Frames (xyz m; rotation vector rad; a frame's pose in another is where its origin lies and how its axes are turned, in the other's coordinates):
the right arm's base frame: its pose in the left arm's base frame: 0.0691 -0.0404 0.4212 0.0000 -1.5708 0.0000
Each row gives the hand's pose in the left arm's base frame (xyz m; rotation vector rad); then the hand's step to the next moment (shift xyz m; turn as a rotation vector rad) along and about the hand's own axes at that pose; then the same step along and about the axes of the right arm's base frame.
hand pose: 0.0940 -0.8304 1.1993 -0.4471 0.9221 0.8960
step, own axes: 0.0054 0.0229 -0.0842 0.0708 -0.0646 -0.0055
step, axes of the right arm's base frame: -0.0502 -0.0412 0.0586 -0.0641 -0.0075 -0.0710
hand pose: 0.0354 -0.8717 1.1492 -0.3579 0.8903 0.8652
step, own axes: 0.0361 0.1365 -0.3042 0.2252 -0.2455 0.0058
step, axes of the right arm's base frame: -0.2021 -0.0800 0.2554 -0.1927 -0.0347 -0.2696
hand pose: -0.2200 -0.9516 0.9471 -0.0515 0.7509 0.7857
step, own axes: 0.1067 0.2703 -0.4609 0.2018 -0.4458 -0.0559
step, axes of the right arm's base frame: -0.3491 0.1184 0.4012 -0.2690 -0.2124 -0.3537
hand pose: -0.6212 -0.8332 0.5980 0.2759 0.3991 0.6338
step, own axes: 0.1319 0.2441 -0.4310 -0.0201 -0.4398 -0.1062
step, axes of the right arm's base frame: -0.3295 0.3257 0.2193 -0.2504 -0.3391 -0.1655
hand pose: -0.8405 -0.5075 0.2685 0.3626 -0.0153 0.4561
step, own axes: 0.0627 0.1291 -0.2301 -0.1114 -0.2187 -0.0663
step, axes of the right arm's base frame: -0.1657 0.2142 0.0148 -0.1468 -0.2074 0.0097
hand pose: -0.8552 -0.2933 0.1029 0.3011 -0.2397 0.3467
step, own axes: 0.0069 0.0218 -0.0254 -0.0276 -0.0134 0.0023
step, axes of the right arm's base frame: -0.0162 0.0299 -0.0028 -0.0089 -0.0209 0.0207
